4 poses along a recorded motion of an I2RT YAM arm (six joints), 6.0 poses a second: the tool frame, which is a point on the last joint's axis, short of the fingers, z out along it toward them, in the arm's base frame.
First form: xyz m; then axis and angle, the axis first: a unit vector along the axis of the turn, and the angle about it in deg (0 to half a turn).
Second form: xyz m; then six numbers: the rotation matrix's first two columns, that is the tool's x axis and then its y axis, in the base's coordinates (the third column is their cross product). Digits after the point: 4 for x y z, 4 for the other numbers.
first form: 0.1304, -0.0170, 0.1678, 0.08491, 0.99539, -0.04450, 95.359
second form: 0.1304, -0.0170, 0.1678, -0.0855, 0.0481, -0.9952, 0.1367, 0.9900, 0.0361
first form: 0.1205, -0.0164, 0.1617, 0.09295, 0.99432, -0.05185, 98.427
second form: 0.1205, -0.0164, 0.1617, -0.1366, 0.0547, -0.9891, 0.1573, 0.9870, 0.0328
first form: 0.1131, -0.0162, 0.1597, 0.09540, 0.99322, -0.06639, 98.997
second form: 0.1131, -0.0162, 0.1597, -0.1459, 0.0440, -0.9883, 0.1751, 0.9844, 0.0180
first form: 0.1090, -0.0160, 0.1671, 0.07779, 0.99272, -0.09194, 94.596
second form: 0.1090, -0.0160, 0.1671, -0.0736, -0.0082, -0.9973, 0.1751, 0.9843, -0.0210
